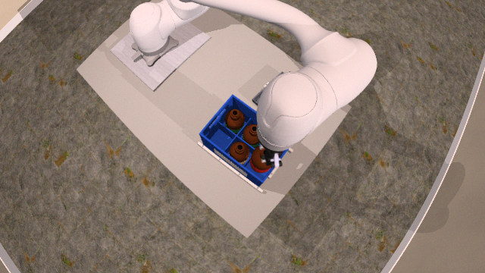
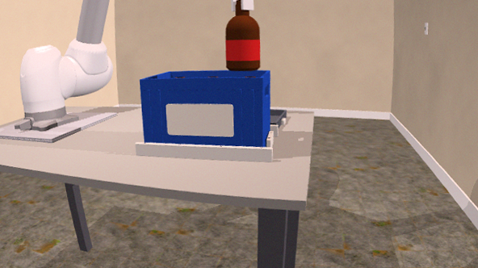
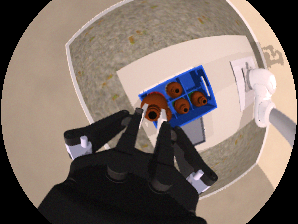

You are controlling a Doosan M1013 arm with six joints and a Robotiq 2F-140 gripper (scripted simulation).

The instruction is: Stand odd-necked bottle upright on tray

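Now: hand 90 mm above the bottle. The rest, counted from my hand: crate 90 mm behind, 30 mm to the left, 270 mm below; dark grey tray 100 mm behind, 290 mm to the left, 340 mm below.
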